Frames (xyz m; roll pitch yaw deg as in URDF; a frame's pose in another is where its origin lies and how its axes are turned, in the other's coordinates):
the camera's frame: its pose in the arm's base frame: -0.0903 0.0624 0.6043 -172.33 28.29 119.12
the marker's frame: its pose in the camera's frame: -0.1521 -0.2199 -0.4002 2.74 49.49 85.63
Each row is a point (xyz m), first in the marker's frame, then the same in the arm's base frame.
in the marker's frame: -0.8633 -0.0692 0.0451
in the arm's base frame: -0.6816 -0.4871 0.5031
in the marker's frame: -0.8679 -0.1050 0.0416
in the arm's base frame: -0.7052 -0.4643 0.4875
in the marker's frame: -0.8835 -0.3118 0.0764
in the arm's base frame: -0.7977 -0.3205 0.3652
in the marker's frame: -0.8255 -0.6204 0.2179
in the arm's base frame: -0.8342 -0.0423 0.1654
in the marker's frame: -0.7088 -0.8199 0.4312
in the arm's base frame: -0.7345 0.2025 -0.0050
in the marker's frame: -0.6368 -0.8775 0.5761
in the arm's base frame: -0.6290 0.3070 -0.0913
